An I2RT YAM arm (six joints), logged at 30 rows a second.
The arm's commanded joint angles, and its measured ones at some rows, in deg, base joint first. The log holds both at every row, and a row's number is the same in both.
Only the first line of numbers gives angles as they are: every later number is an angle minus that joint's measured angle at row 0.
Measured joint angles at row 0: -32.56 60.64 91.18 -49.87 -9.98 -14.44
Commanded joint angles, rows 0 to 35: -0.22 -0.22 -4.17 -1.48 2.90 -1.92; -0.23 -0.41 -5.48 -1.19 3.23 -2.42; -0.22 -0.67 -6.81 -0.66 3.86 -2.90; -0.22 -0.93 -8.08 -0.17 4.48 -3.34; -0.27 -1.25 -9.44 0.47 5.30 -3.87; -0.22 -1.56 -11.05 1.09 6.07 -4.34; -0.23 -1.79 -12.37 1.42 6.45 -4.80; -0.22 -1.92 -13.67 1.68 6.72 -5.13; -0.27 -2.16 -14.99 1.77 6.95 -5.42; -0.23 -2.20 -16.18 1.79 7.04 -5.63; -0.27 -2.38 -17.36 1.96 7.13 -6.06; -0.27 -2.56 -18.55 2.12 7.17 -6.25; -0.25 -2.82 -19.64 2.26 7.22 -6.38; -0.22 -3.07 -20.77 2.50 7.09 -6.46; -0.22 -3.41 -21.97 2.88 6.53 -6.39; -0.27 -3.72 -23.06 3.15 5.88 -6.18; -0.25 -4.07 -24.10 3.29 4.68 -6.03; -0.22 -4.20 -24.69 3.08 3.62 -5.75; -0.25 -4.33 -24.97 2.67 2.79 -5.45; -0.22 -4.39 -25.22 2.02 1.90 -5.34; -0.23 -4.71 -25.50 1.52 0.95 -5.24; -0.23 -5.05 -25.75 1.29 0.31 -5.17; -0.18 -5.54 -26.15 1.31 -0.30 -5.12; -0.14 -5.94 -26.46 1.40 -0.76 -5.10; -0.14 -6.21 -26.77 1.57 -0.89 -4.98; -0.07 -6.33 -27.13 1.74 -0.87 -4.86; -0.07 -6.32 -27.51 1.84 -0.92 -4.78; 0.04 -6.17 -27.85 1.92 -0.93 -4.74; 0.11 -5.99 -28.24 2.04 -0.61 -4.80; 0.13 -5.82 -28.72 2.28 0.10 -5.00; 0.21 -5.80 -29.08 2.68 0.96 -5.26; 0.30 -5.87 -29.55 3.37 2.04 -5.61; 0.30 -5.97 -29.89 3.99 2.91 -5.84; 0.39 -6.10 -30.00 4.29 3.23 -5.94; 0.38 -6.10 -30.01 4.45 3.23 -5.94; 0.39 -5.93 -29.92 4.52 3.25 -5.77
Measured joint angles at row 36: 0.14 -5.88 -29.62 2.98 2.19 -5.61
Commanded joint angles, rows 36 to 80: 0.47 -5.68 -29.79 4.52 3.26 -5.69; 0.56 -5.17 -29.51 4.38 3.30 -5.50; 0.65 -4.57 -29.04 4.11 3.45 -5.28; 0.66 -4.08 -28.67 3.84 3.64 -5.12; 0.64 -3.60 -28.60 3.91 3.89 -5.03; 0.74 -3.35 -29.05 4.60 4.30 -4.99; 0.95 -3.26 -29.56 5.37 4.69 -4.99; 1.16 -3.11 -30.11 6.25 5.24 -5.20; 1.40 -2.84 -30.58 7.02 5.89 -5.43; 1.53 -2.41 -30.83 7.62 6.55 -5.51; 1.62 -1.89 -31.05 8.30 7.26 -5.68; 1.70 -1.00 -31.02 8.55 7.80 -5.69; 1.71 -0.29 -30.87 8.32 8.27 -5.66; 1.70 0.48 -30.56 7.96 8.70 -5.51; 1.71 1.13 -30.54 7.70 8.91 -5.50; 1.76 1.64 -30.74 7.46 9.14 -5.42; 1.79 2.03 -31.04 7.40 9.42 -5.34; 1.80 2.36 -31.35 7.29 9.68 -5.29; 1.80 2.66 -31.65 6.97 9.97 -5.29; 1.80 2.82 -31.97 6.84 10.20 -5.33; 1.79 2.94 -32.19 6.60 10.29 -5.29; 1.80 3.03 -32.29 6.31 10.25 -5.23; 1.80 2.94 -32.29 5.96 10.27 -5.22; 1.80 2.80 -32.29 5.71 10.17 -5.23; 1.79 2.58 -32.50 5.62 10.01 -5.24; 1.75 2.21 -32.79 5.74 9.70 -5.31; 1.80 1.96 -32.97 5.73 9.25 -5.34; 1.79 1.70 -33.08 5.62 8.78 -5.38; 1.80 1.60 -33.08 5.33 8.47 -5.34; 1.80 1.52 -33.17 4.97 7.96 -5.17; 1.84 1.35 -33.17 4.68 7.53 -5.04; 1.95 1.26 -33.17 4.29 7.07 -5.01; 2.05 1.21 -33.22 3.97 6.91 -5.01; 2.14 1.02 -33.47 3.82 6.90 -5.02; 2.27 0.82 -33.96 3.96 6.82 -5.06; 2.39 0.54 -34.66 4.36 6.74 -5.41; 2.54 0.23 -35.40 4.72 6.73 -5.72; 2.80 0.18 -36.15 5.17 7.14 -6.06; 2.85 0.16 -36.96 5.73 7.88 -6.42; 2.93 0.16 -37.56 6.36 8.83 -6.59; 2.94 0.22 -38.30 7.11 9.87 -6.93; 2.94 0.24 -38.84 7.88 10.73 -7.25; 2.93 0.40 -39.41 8.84 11.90 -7.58; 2.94 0.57 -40.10 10.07 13.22 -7.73; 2.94 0.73 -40.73 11.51 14.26 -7.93
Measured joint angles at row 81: 2.63 0.55 -39.50 7.76 10.62 -6.82
